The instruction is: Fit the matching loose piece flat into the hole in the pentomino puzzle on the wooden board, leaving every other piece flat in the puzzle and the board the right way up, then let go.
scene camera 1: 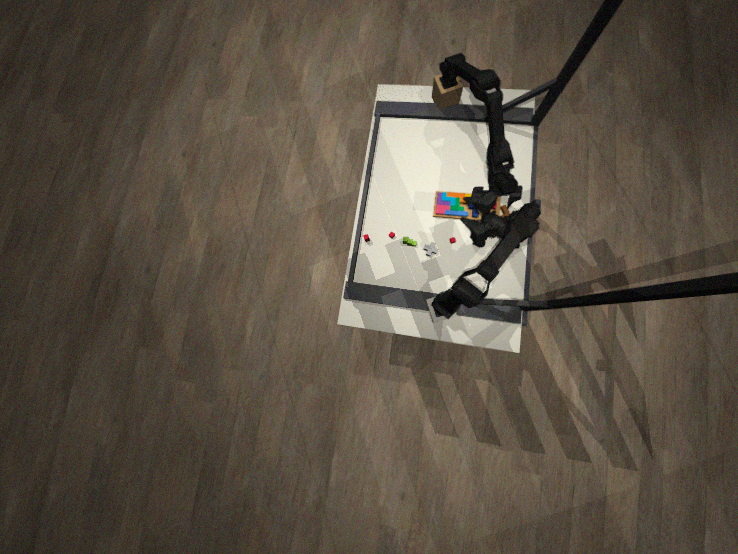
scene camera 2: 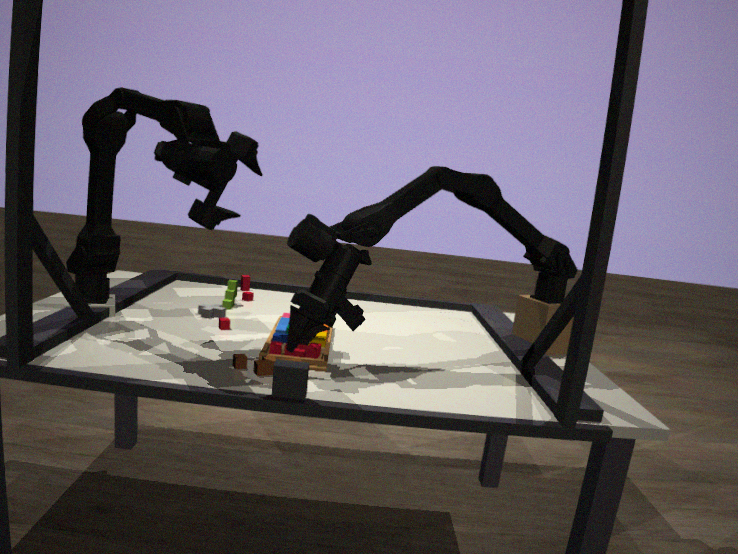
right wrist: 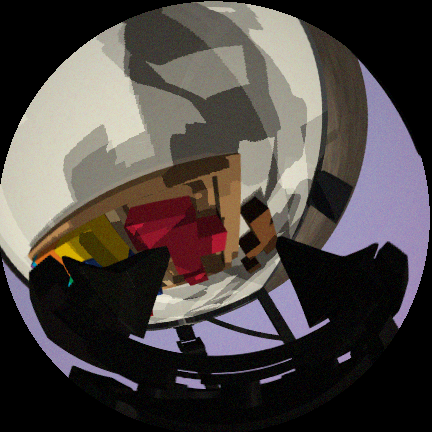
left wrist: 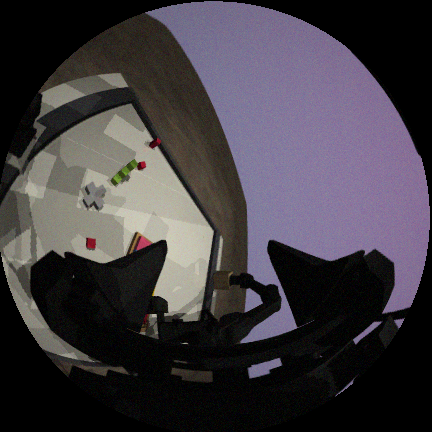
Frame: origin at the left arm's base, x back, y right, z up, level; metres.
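Seen in the pictures: left gripper, fingertip midpoint: (scene camera 1: 461, 208) (scene camera 2: 250, 195) (left wrist: 218, 245); right gripper, fingertip midpoint: (scene camera 1: 496, 208) (scene camera 2: 293, 352) (right wrist: 224, 244); left arm's base, origin of the base link: (scene camera 1: 441, 307) (scene camera 2: 90, 299) (right wrist: 183, 325); right arm's base, origin of the base link: (scene camera 1: 448, 81) (scene camera 2: 549, 300) (left wrist: 230, 279).
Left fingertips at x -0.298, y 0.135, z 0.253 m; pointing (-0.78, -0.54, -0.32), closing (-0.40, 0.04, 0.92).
Note:
Offsets run from my left fingertips to a thing's top centre.
The wooden puzzle board (scene camera 1: 434, 213) (right wrist: 232, 195) lies face up with many coloured pieces. A red piece @(dz -0.252, dx -0.068, dy +0.202 m) (scene camera 2: 312, 350) (right wrist: 185, 242) is at its end nearest scene camera 2, with bare wood around it; I cannot tell whether it lies flat. A brown piece @(dz -0.257, dx -0.007, dy +0.251 m) (scene camera 1: 505, 210) (scene camera 2: 262, 366) (right wrist: 262, 227) lies loose on the table beside that end. My right gripper (scene camera 2: 324, 338) (right wrist: 224, 244) is open, empty and low over this end, one finger close to the red piece. My left gripper (scene camera 2: 249, 194) (left wrist: 218, 245) is open and empty, high above the table. The hole is partly hidden.
A green piece @(dz -0.218, dx -0.011, dy -0.176 m) (scene camera 1: 409, 241) (left wrist: 124, 172), a grey plus-shaped piece @(dz -0.257, dx +0.044, dy -0.098 m) (scene camera 1: 430, 249) (left wrist: 93, 196) and several red cubes, one @(dz -0.257, dx +0.035, dy +0.004 m) (scene camera 1: 453, 240) (scene camera 2: 224, 323) (left wrist: 91, 243) nearest the board, are on the table. A dark frame edges the table. The arms cross close together in scene camera 1.

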